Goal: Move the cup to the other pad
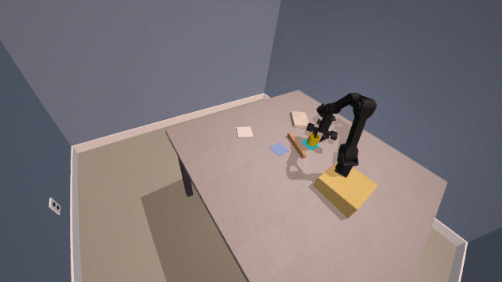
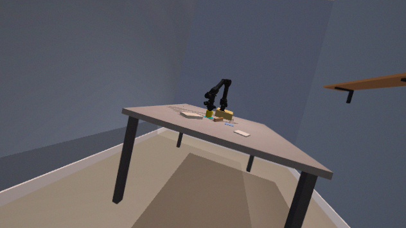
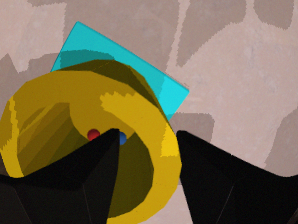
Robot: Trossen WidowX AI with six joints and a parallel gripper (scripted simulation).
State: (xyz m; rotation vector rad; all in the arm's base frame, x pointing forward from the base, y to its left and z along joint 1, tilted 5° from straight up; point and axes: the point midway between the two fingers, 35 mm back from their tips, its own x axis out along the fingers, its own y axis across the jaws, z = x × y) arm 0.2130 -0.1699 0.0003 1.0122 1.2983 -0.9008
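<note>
My gripper tip is 2 cm short of the yellow cup, 1 cm to the right of it and 1 cm above it. Also, from my gripper tip: wooden bar: 9 cm ahead, 11 cm to the left, 4 cm below; light blue pad: 15 cm ahead, 22 cm to the left, 5 cm below; teal pad: 3 cm ahead, 1 cm to the left, 5 cm below.
</note>
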